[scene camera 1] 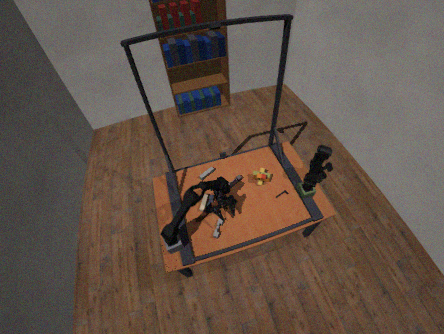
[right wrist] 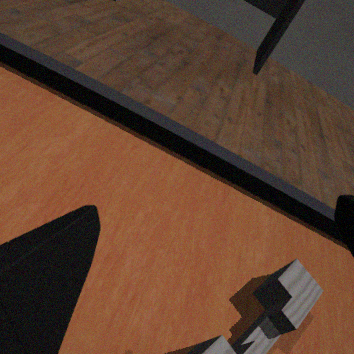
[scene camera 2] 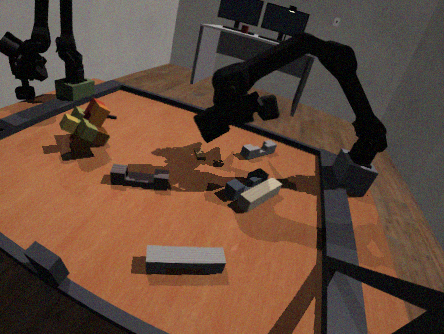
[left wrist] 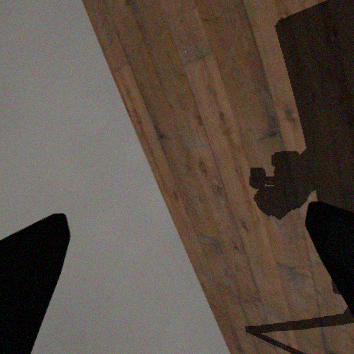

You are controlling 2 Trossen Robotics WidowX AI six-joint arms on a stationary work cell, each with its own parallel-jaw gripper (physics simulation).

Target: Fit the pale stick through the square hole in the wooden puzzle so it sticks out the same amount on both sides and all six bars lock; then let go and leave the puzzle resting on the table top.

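Places are measured from the left arm's base along level axes (x left, y back, z up), in millimetres.
Pixels of known places: left gripper, between the fingertips: [scene camera 2: 15,85] [left wrist: 189,219]; right gripper, between the fingertips: [scene camera 1: 229,218] [right wrist: 217,212]; left arm's base, origin of its link: [scene camera 1: 307,187] [scene camera 2: 74,80]; right arm's base, origin of its link: [scene camera 1: 171,240] [scene camera 2: 359,160].
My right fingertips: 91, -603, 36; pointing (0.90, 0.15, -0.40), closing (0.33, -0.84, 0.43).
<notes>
For each thing: its top centre in the pictures, then the offset to it from my right fingertips, as dx, dy, dz.
- pale stick, centre of its top: [scene camera 2: 262,188] [scene camera 1: 204,201] -199, -135, -76
- dark blue piece, centre of its top: [scene camera 2: 249,178] -181, -96, -76
- grey notched bar, centre of its top: [right wrist: 268,324] [scene camera 2: 260,145] [scene camera 1: 218,227] +11, -78, -76
- dark notched bar, centre of its top: [scene camera 2: 140,171] -318, +118, -76
- light grey plain bar, centre of its top: [scene camera 2: 186,254] [scene camera 1: 206,172] -450, -69, -76
- small black L-shaped piece, centre of its top: [scene camera 1: 282,195] -116, +425, -100
The wooden puzzle [scene camera 1: 261,176] [scene camera 2: 87,130], a cluster of yellow, olive and orange bars, stands tilted at the left in scene camera 2; its square hole cannot be made out. The pale stick [scene camera 1: 204,202] [scene camera 2: 261,194], cream coloured, lies right of the middle in scene camera 2, against a dark blue piece [scene camera 2: 235,188], apart from the puzzle. My left gripper [left wrist: 189,219] is open and empty, raised beside the table, facing wall and floor. My right gripper [right wrist: 218,212] is open and empty above the table, nearer the pale stick than the puzzle.
A grey notched bar [scene camera 1: 217,228] [scene camera 2: 258,150] [right wrist: 302,295], a dark notched bar [scene camera 2: 140,178] and a light grey plain bar [scene camera 1: 207,173] [scene camera 2: 185,259] lie on the table. A small black L-shaped piece [scene camera 1: 282,193] lies near the left arm's base. A dark frame [scene camera 1: 284,75] rises above the table.
</notes>
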